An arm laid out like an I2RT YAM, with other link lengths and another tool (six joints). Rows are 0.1 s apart.
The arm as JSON. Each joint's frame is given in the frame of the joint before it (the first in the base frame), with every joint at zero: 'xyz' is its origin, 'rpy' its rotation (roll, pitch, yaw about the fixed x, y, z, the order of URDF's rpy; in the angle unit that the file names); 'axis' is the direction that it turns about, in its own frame. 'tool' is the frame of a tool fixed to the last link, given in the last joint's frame.
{
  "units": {
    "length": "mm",
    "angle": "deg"
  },
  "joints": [
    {
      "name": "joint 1",
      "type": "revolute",
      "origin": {
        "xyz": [
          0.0,
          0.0,
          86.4
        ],
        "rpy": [
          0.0,
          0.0,
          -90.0
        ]
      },
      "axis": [
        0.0,
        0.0,
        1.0
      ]
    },
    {
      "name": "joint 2",
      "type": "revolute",
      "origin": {
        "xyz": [
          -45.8,
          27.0,
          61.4
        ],
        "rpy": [
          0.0,
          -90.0,
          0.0
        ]
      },
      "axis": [
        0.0,
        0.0,
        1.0
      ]
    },
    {
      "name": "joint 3",
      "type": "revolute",
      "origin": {
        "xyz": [
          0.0,
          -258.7,
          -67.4
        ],
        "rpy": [
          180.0,
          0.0,
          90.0
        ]
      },
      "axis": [
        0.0,
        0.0,
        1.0
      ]
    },
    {
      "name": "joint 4",
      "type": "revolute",
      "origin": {
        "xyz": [
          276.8,
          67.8,
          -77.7
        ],
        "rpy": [
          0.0,
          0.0,
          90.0
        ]
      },
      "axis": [
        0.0,
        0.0,
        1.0
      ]
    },
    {
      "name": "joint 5",
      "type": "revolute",
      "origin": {
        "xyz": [
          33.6,
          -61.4,
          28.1
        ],
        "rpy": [
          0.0,
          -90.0,
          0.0
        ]
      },
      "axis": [
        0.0,
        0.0,
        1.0
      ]
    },
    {
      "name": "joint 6",
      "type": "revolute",
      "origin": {
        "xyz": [
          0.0,
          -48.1,
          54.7
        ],
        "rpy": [
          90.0,
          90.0,
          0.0
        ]
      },
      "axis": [
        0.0,
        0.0,
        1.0
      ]
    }
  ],
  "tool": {
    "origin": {
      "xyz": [
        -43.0,
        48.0,
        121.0
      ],
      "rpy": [
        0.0,
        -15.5,
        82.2
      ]
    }
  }
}
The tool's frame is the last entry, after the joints.
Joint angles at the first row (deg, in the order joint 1, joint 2, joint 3, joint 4, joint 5, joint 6):
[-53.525 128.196 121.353 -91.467 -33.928 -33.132]
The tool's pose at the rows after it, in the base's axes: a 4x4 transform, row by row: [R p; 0 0 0 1], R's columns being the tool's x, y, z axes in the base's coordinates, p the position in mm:
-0.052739 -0.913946 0.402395 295.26; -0.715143 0.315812 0.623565 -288.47; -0.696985 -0.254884 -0.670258 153.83; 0 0 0 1
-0.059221 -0.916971 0.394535 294.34; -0.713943 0.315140 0.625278 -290.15; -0.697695 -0.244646 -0.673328 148.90; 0 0 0 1
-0.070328 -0.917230 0.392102 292.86; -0.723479 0.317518 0.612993 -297.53; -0.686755 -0.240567 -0.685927 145.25; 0 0 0 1
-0.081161 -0.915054 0.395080 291.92; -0.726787 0.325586 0.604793 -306.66; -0.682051 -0.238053 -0.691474 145.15; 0 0 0 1
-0.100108 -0.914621 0.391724 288.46; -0.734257 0.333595 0.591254 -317.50; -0.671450 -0.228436 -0.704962 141.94; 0 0 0 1
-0.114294 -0.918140 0.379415 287.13; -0.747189 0.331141 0.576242 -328.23; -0.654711 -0.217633 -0.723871 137.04; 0 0 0 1
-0.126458 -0.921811 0.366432 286.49; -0.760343 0.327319 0.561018 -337.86; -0.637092 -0.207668 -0.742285 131.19; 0 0 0 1
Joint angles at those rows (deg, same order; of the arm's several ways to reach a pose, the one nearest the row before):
[-53.610 127.881 120.927 -90.453 -32.950 -33.004]
[-53.663 128.523 120.890 -90.259 -32.512 -33.082]
[-54.045 129.431 121.782 -89.827 -31.597 -32.955]
[-54.700 131.293 124.800 -90.871 -31.168 -32.961]
[-55.456 133.124 127.257 -91.354 -30.046 -32.876]
[-55.766 135.285 130.022 -91.632 -28.495 -32.872]
[-55.921 137.253 132.311 -91.536 -26.971 -32.809]

